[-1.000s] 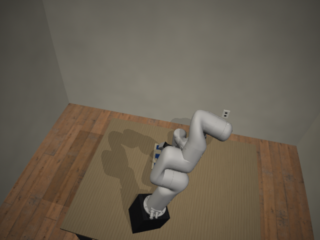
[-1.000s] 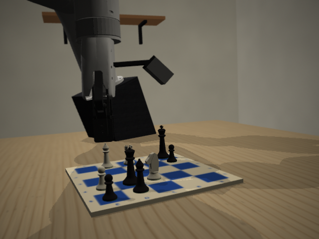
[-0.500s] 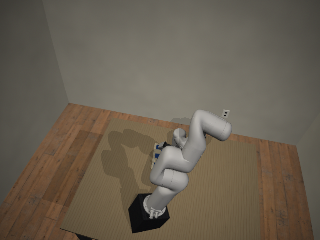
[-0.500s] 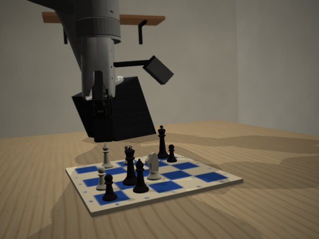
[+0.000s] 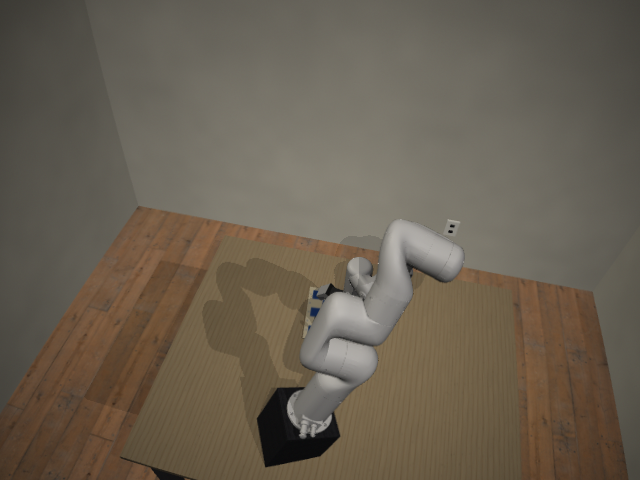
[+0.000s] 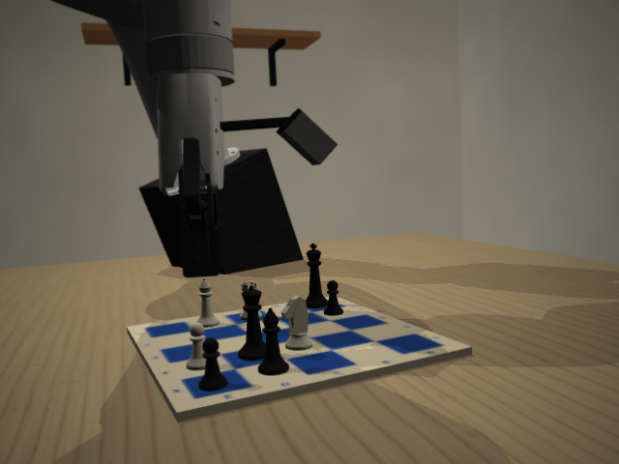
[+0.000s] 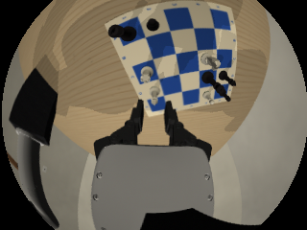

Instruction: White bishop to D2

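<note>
Now: the white bishop 50 mm below my hand. Round my hand: board (70 mm below, 70 mm ahead, 40 mm to the left); then black queen (110 mm ahead, 40 mm below, 10 mm to the left); then white pawn (110 mm ahead, 60 mm below, 30 mm to the right).
</note>
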